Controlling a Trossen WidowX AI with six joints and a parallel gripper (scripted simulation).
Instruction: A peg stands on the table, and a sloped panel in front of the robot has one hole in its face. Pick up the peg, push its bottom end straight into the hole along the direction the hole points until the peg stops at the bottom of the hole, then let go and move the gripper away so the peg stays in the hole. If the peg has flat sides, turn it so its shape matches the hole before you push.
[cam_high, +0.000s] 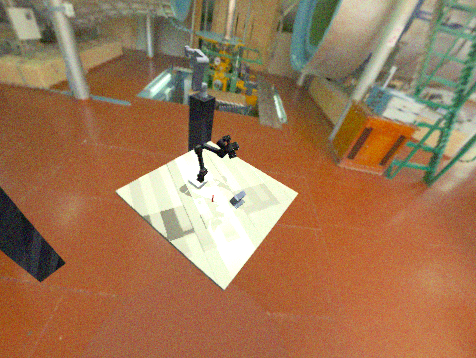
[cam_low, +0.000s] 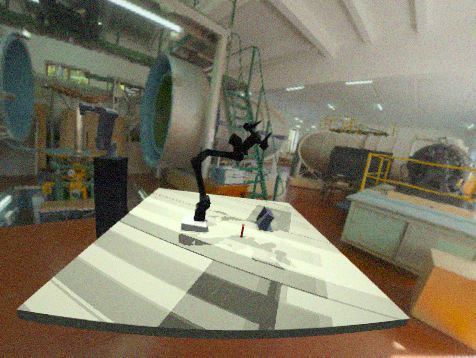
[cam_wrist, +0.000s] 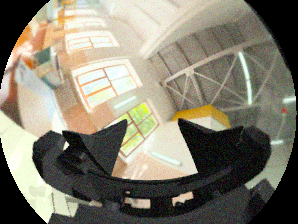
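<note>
My gripper tip is 60 mm past the red peg, 70 mm to the left of it and 580 mm above it. From my gripper tip the other things lie so: sloped panel 130 mm ahead, 80 mm to the left, 580 mm below.
</note>
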